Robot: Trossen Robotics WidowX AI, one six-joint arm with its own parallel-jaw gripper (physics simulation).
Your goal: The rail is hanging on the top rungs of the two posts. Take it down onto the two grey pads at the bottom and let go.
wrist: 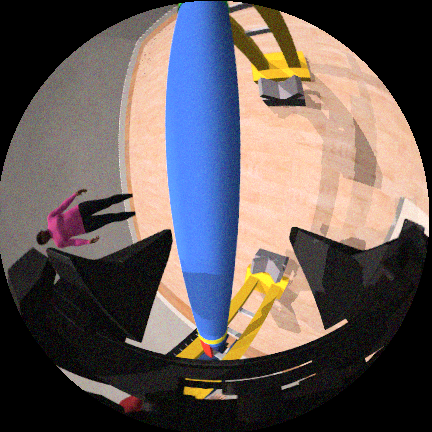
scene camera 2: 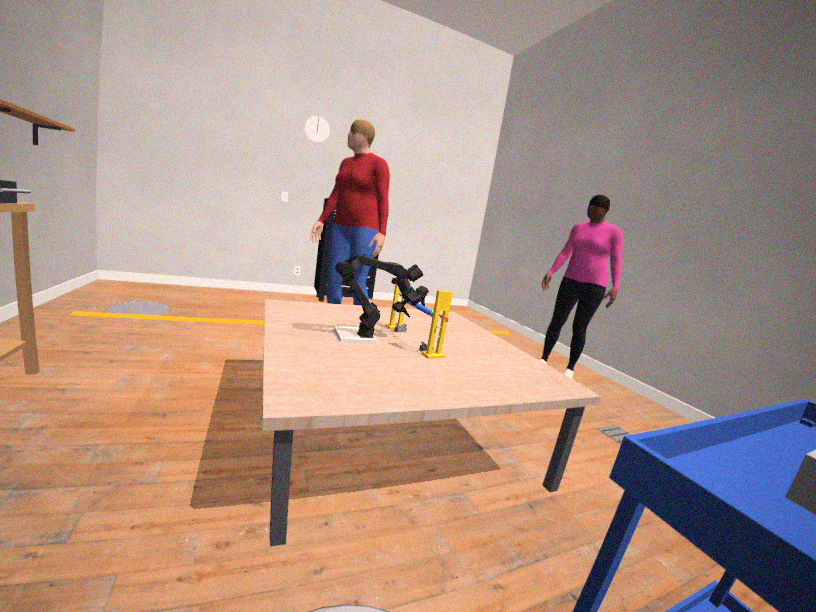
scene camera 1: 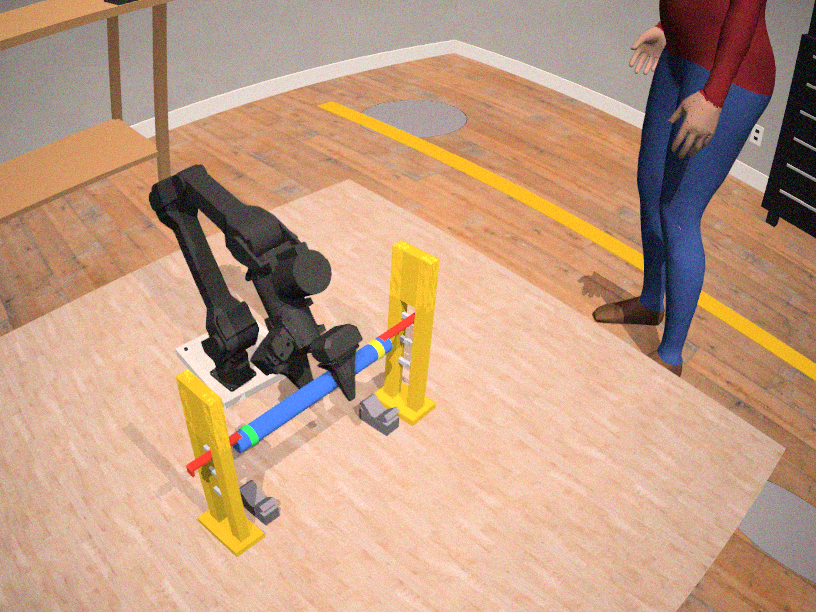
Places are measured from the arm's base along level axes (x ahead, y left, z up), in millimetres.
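Pixels of known places: gripper, fingertip midpoint: (wrist: 233, 234) (scene camera 2: 416, 312) (scene camera 1: 333, 400); arm's base, link origin: (scene camera 2: 365, 335) (scene camera 1: 232, 374).
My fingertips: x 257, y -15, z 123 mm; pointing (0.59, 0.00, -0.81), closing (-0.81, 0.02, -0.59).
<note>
Ahead of a thing's pixels: the offset from my fingertips to its top centre. "spot": to the spot under its first point. Level surfaces: height alone.
The blue rail @[dx -6, dy -33, dz +49 mm] (scene camera 1: 290, 407) (scene camera 2: 422, 307) (wrist: 202, 150), with green and yellow bands and red ends, hangs across the top rungs of two yellow posts @[spot: dx -4, dy -230, dz +135 mm] (scene camera 1: 201, 411) @[dx -6, dy +180, dz +159 mm] (scene camera 1: 425, 342) (scene camera 2: 443, 301). My gripper (scene camera 1: 327, 389) (wrist: 233, 234) is open around the rail's blue part, nearer the yellow band. One finger is on each side; in the wrist view the rail lies closer to the left finger, with a wider gap to the right one. Two grey pads @[dx -8, dy +118, dz -97 mm] (scene camera 1: 380, 416) @[dx -16, dy -158, dz -97 mm] (scene camera 1: 261, 505) (wrist: 281, 89) (wrist: 270, 263) sit on the table beside the post feet, below the rail. Nothing is held.
The white base plate (scene camera 1: 192, 355) (scene camera 2: 349, 336) of the arm is on the wooden table @[dz -140 mm] (scene camera 1: 527, 461) (scene camera 2: 342, 388), behind the rail. A person in red (scene camera 1: 678, 197) (scene camera 2: 359, 191) and one in pink (scene camera 2: 589, 253) (wrist: 67, 225) stand beyond the table. A blue cart (scene camera 2: 659, 454) is at the lower right.
</note>
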